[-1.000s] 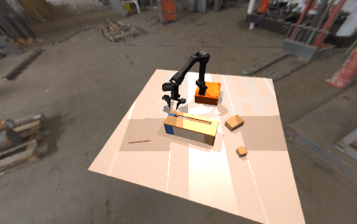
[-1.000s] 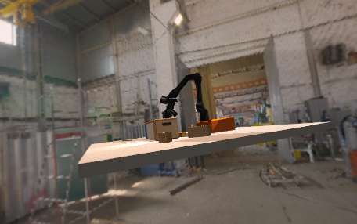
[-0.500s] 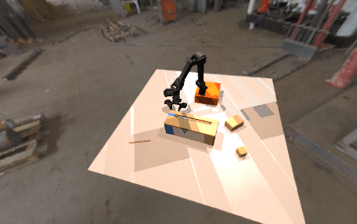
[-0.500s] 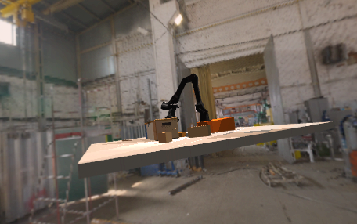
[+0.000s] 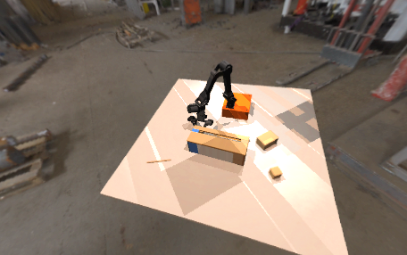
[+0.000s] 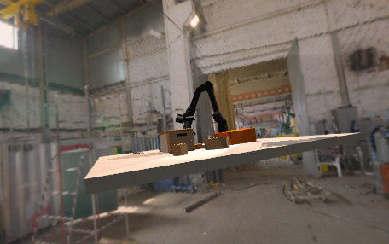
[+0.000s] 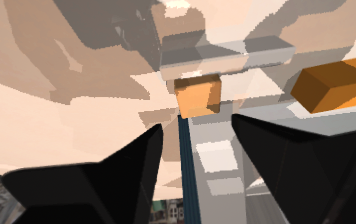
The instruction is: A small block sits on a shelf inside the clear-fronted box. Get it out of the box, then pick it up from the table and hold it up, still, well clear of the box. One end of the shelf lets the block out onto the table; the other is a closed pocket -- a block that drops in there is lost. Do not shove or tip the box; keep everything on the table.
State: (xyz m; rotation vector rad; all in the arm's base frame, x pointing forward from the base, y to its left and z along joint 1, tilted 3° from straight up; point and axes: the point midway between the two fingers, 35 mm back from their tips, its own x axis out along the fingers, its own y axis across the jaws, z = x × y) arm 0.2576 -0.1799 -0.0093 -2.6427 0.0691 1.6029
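Now: gripper tip 20 mm past the brown block, 10 mm to the right of it and 20 mm above it. Round my gripper tip: clear-fronted box 80 mm ahead, 170 mm to the left, 20 mm above; thin stick 300 mm ahead, 210 mm to the right, 40 mm below; brown cube 210 mm ahead, 540 mm to the left, 10 mm below.
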